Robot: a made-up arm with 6 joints.
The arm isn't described. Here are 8 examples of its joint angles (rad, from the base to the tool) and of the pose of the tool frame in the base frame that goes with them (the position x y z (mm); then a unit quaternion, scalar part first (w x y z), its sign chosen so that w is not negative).
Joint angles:
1: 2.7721 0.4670 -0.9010 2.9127 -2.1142 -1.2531
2: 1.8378 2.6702 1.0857 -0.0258 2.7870 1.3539
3: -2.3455 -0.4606 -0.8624 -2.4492 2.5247 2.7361
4: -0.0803 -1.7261 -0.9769 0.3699 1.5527 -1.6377
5: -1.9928 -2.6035 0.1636 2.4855 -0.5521 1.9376
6: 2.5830 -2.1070 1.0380 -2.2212 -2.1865 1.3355
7: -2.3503 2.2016 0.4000 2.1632 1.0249 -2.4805
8: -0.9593 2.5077 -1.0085 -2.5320 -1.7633 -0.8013
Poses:
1: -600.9 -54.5 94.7 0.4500 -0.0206 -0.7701 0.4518
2: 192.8 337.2 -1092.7 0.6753 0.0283 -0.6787 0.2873
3: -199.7 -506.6 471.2 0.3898 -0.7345 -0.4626 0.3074
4: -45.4 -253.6 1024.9 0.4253 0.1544 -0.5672 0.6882
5: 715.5 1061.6 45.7 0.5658 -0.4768 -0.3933 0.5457
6: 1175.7 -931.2 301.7 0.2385 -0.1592 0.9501 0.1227
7: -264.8 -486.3 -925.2 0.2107 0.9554 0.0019 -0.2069
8: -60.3 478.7 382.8 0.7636 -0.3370 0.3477 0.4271
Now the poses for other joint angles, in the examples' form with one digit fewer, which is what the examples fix.
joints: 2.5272 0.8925 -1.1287 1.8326 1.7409 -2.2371
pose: -317 136 -132 0.228 0.487 -0.834 -0.120
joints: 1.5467 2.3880 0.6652 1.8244 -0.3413 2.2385
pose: -55 567 -1018 0.778 0.236 0.544 -0.208
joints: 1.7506 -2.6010 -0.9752 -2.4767 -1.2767 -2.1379
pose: -174 -251 802 0.349 0.395 -0.768 -0.364
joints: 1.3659 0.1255 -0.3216 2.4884 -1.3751 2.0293
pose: -11 1018 807 0.472 0.788 0.005 0.395
